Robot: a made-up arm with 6 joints.
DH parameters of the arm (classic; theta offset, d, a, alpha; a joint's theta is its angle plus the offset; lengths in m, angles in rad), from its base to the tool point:
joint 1: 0 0.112 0 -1.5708
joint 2: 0.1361 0 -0.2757 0
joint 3: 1.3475 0 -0.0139 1.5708
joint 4: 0 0.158 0 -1.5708
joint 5: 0 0 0.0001 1.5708
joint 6: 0 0.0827 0 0
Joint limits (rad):
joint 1: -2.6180..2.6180
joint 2: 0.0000..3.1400
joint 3: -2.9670..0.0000
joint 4: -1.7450..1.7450
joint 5: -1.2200..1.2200
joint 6: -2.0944..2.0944
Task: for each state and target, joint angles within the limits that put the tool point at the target. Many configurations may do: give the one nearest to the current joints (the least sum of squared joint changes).
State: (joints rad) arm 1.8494 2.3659 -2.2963 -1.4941 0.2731 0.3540
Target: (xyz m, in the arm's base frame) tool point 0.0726 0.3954 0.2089
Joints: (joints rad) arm 1.4868 2.2080 -1.6424 -1.3818 0.5022 0.3540
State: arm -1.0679 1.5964 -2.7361 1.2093 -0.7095 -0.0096
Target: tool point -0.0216 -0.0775 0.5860
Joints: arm -0.9007 1.6257 -2.9094 1.1215 -1.0634 -0.0096
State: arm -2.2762 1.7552 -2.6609 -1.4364 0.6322 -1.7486
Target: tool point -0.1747 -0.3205 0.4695
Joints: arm -1.9960 2.1503 -2.7021 -1.4531 0.3327 -1.7486
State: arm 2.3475 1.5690 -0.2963 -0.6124 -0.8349 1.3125
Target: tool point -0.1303 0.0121 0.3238
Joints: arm 2.6180 1.1421 -0.4820 -0.8320 -1.1078 1.3125
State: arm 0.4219 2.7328 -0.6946 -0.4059 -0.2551 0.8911
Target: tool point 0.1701 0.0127 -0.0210
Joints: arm 0.0499 2.6698 -0.5296 -0.3863 -0.1367 0.8911
